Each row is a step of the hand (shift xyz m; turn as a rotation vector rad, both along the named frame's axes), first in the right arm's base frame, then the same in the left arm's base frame.
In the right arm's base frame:
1: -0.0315 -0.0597 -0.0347 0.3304 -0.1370 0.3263
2: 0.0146 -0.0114 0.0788 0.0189 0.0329 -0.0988
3: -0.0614 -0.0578 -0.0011 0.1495 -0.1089 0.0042
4: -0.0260 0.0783 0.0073 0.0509 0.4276 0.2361
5: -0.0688 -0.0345 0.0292 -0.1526 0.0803 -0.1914
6: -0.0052 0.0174 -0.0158 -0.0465 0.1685 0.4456
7: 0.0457 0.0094 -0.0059 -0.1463 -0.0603 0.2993
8: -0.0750 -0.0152 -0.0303 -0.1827 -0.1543 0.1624
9: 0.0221 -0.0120 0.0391 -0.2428 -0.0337 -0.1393
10: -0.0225 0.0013 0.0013 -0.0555 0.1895 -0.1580
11: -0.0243 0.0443 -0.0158 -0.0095 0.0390 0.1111
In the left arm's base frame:
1: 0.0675 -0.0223 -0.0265 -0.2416 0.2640 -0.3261
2: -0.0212 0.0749 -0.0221 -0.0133 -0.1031 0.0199
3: 0.0823 0.0164 -0.0087 -0.0506 -0.0164 -0.1772
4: -0.0286 0.0055 0.0775 -0.3466 0.1825 0.2963
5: 0.0675 0.0454 0.0127 0.1100 -0.1631 0.1663
6: -0.0031 -0.0159 0.0178 -0.1604 0.4293 0.1383
7: -0.0396 -0.0158 -0.0199 0.0852 0.3267 0.0248
8: 0.0734 -0.0131 0.0349 0.1989 0.2088 -0.0206
9: -0.0181 0.0348 -0.0250 0.2369 -0.0841 0.1276
10: 0.0163 0.0057 0.0146 -0.0375 -0.1597 0.1925
11: -0.0046 -0.0144 0.0507 -0.0398 0.1069 0.0308

